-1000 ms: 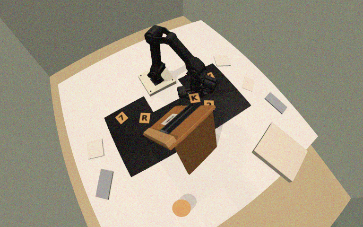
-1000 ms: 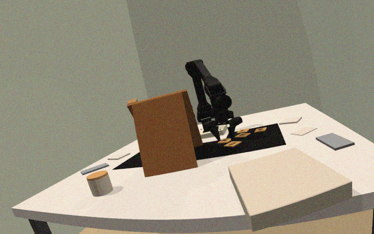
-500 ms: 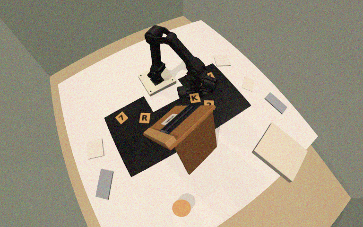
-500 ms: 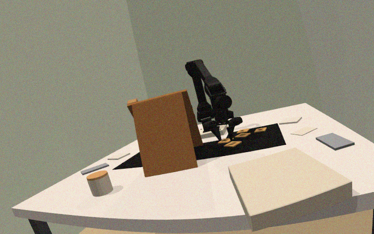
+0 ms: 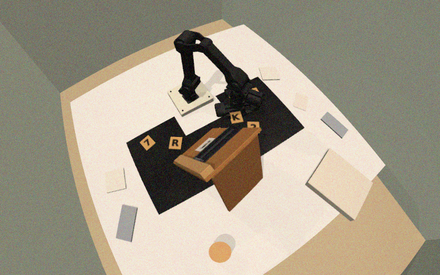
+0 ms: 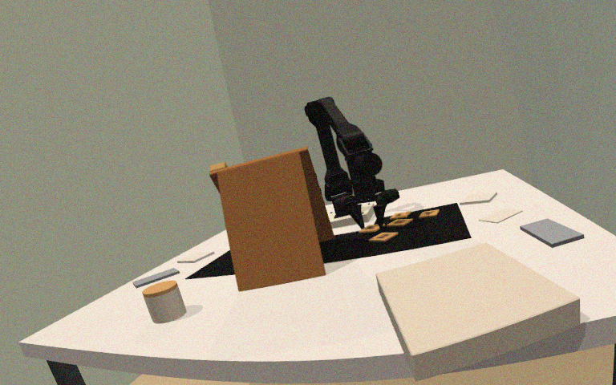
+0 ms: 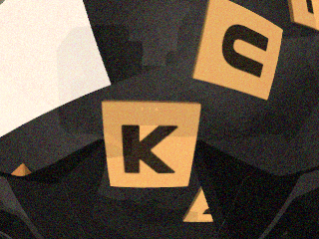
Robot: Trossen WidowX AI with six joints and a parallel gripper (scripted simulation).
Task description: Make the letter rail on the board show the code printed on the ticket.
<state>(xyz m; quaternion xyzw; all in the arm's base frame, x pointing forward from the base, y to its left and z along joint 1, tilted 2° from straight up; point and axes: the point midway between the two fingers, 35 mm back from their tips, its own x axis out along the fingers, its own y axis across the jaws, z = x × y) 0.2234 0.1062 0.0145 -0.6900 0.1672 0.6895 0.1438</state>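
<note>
Now: gripper tip 9 cm short of the letter tile, 3 cm to the right of it and 1 cm above it. From my gripper tip the other things lie so: black mat: 12 cm to the right, 2 cm behind, 1 cm below; then k tile: right at my gripper tip; then white ticket: 21 cm to the right, 8 cm above, 7 cm ahead.
</note>
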